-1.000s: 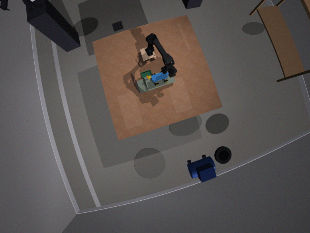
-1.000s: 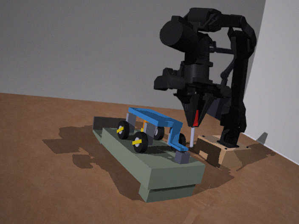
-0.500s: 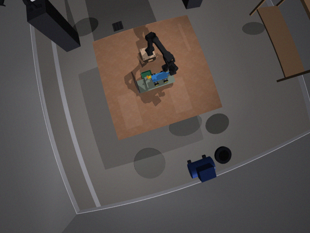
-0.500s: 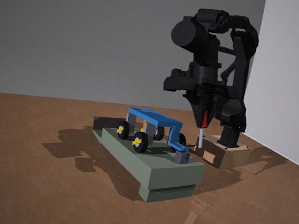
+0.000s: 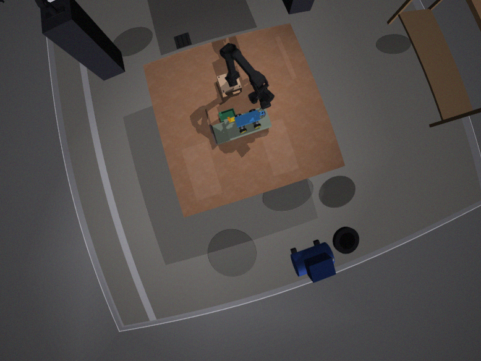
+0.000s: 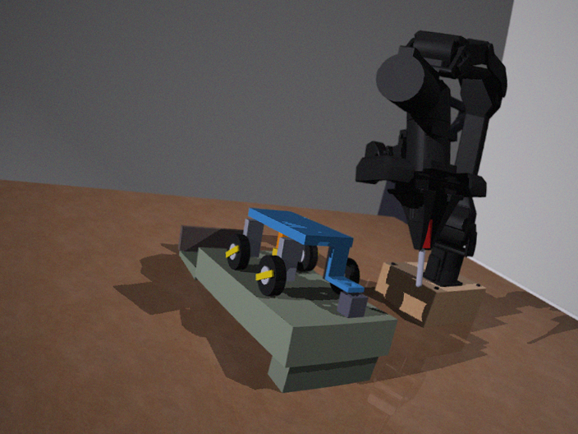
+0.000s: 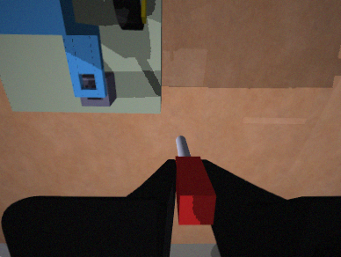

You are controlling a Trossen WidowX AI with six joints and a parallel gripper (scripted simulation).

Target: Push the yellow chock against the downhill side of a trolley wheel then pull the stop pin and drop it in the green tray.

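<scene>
Now: gripper tip 26 cm to the left of the green tray, 19 cm above it and 3 cm past it. Round my gripper tip: blue trolley (14 cm to the right, 9 cm ahead, 7 cm below); then grey-green ramp (14 cm to the right, 13 cm below, 9 cm ahead); then red-headed stop pin (right at my gripper tip).
</scene>
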